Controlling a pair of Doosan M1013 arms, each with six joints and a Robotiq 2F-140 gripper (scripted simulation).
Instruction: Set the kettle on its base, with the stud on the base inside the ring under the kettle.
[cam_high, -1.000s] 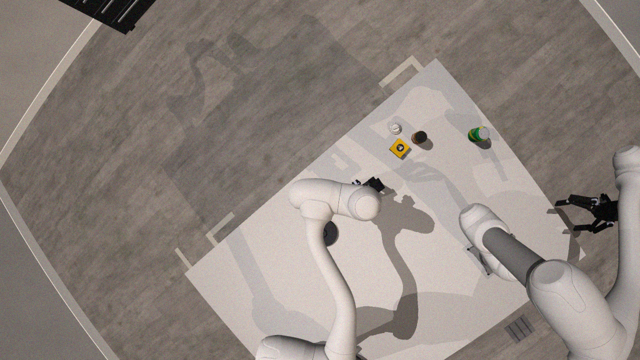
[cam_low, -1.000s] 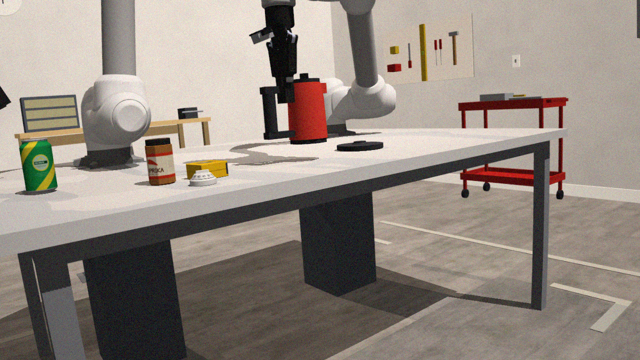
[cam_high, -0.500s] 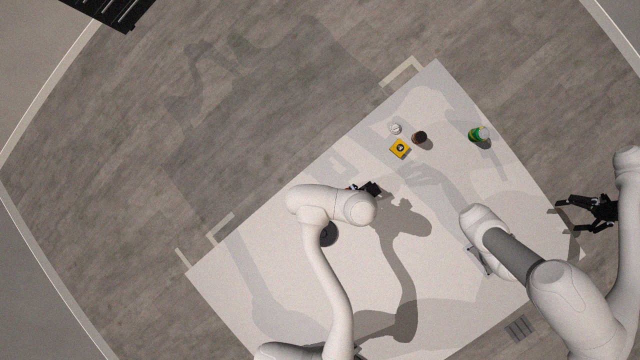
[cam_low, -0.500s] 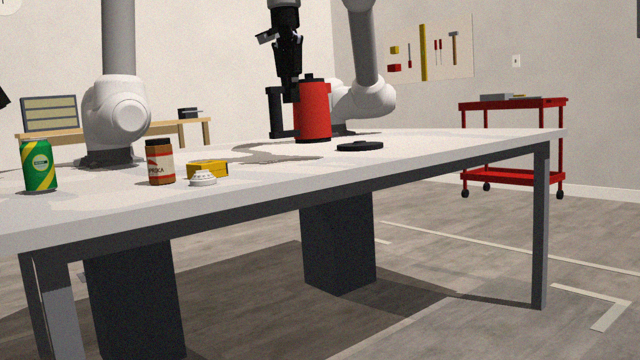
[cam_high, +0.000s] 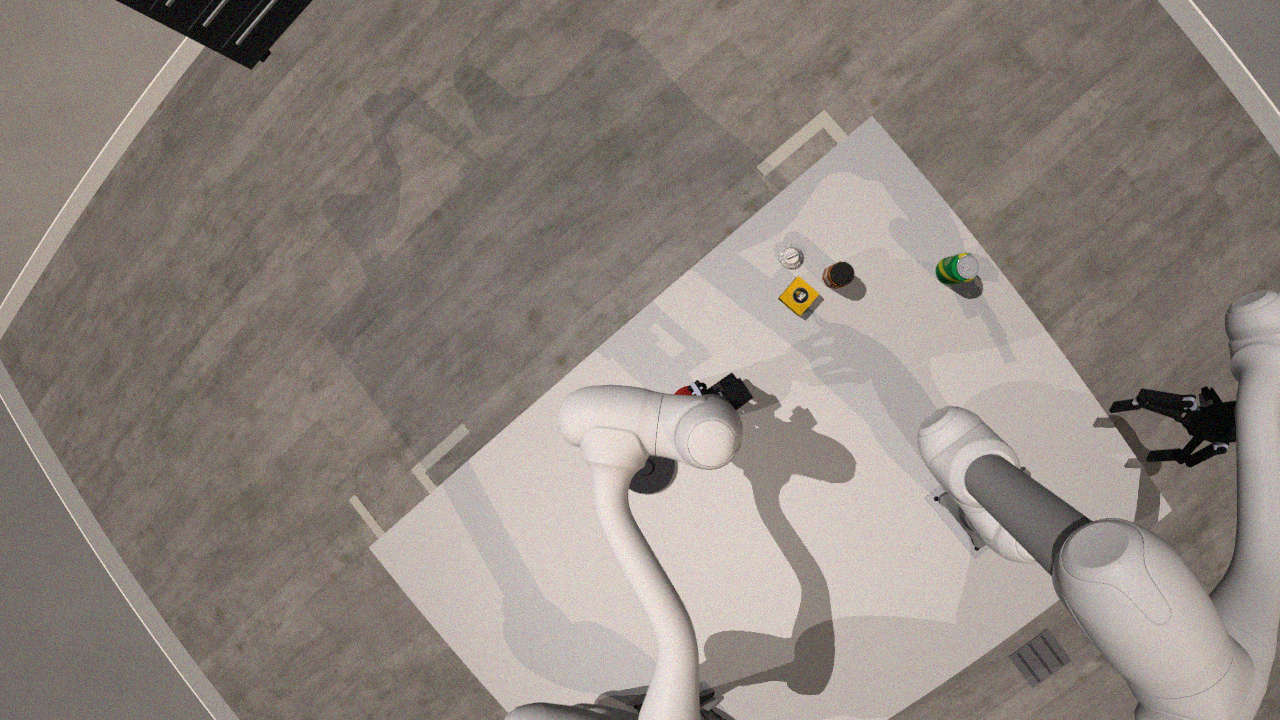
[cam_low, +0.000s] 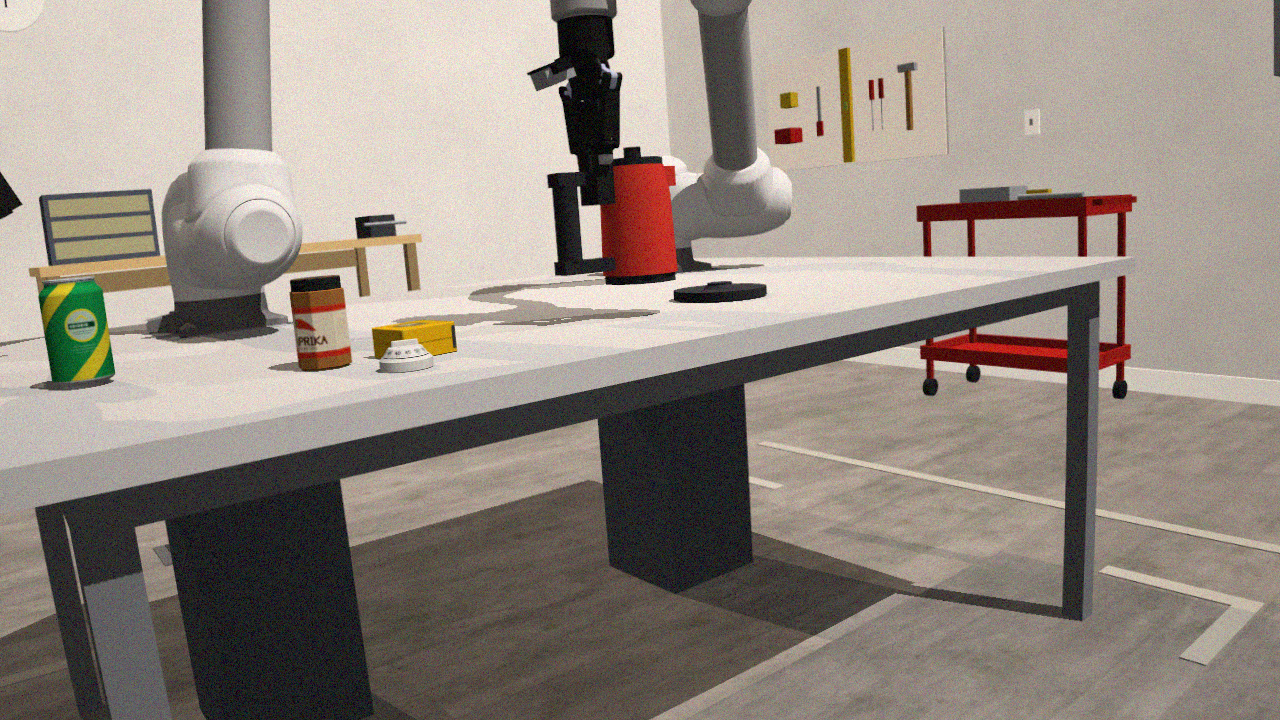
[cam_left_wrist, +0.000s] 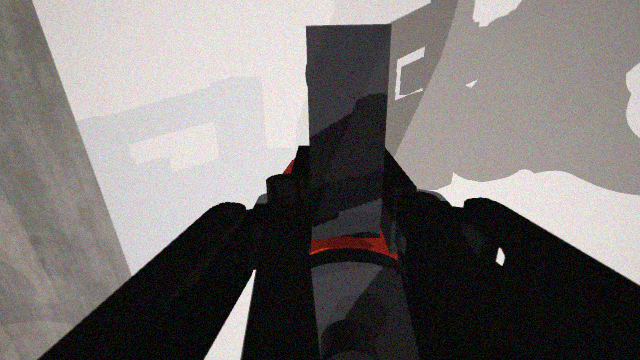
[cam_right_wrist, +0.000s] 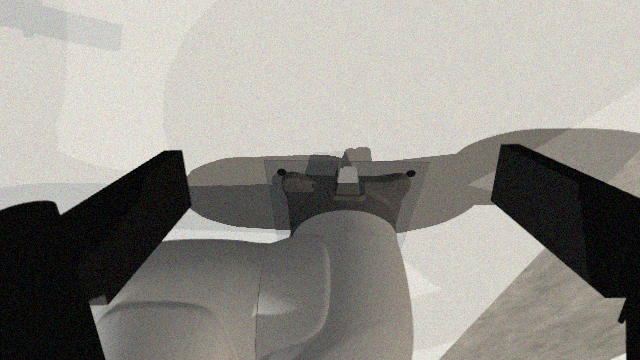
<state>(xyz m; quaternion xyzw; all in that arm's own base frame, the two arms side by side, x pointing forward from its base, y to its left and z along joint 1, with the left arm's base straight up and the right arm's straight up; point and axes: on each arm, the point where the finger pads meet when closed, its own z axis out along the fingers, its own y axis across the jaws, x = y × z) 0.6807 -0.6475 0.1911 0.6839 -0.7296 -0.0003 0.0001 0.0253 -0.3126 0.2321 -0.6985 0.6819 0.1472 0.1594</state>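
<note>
Now: left hand 50 mm above the red kettle and 30 mm to the right of it. The rest, counted from my left hand: round black base: 260 mm to the left, 180 mm below, 40 mm behind; then yellow box: 310 mm to the right, 170 mm below, 40 mm ahead; then white dial timer: 360 mm to the right, 180 mm below, 130 mm ahead.
</note>
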